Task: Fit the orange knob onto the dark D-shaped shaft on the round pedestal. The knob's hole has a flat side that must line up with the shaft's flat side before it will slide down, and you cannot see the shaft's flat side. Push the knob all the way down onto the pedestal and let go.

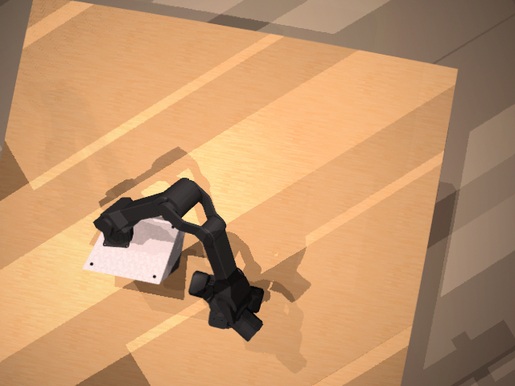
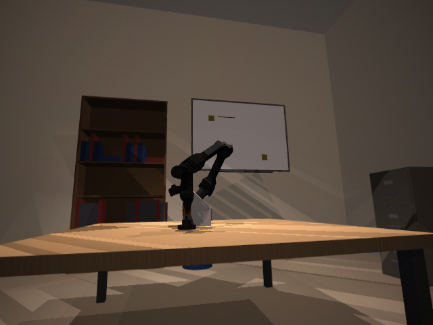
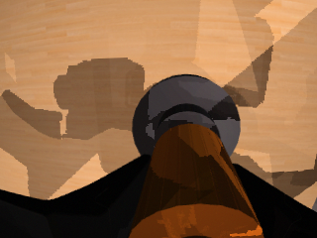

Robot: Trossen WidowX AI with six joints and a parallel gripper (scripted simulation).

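Now: the orange knob 20 mm above my gripper tip. Also, from my gripper tip: dark round pedestal (40 mm below).
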